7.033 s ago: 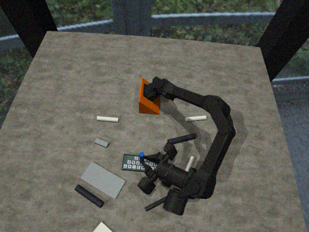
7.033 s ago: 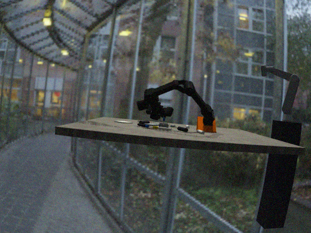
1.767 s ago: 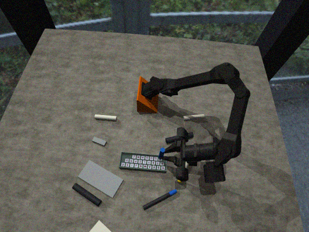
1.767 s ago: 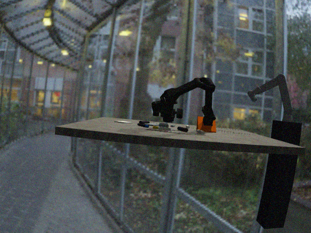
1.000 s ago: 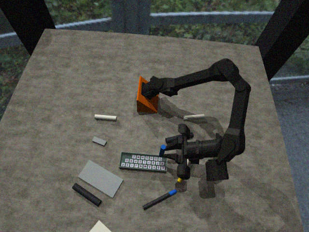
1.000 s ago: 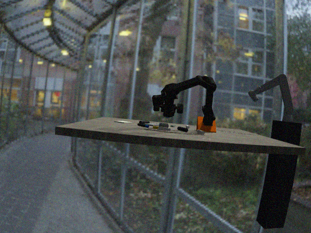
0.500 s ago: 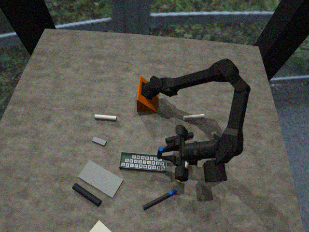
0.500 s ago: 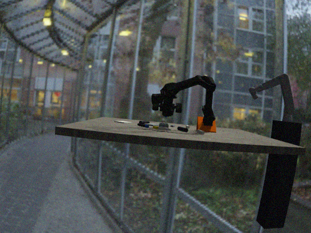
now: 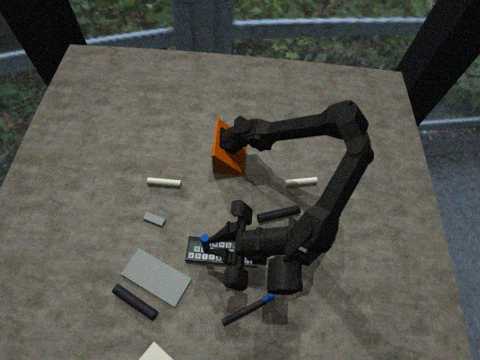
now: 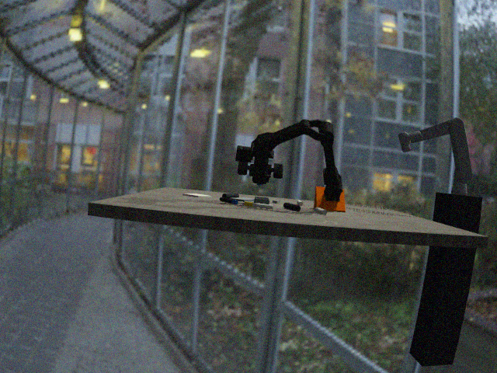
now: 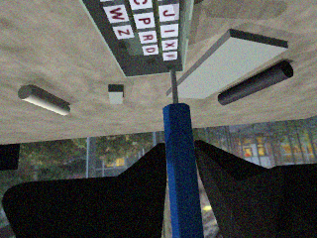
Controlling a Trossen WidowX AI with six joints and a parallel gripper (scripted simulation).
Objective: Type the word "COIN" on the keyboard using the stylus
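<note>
My gripper tip is 130 mm to the left of the grey flat pad, 100 mm above it and 60 mm short of it. Round my gripper tip: stylus tip: 50 mm below; then blue-capped pen: 130 mm to the left, 110 mm ahead, 100 mm below; then blue stylus: 10 mm below.
</note>
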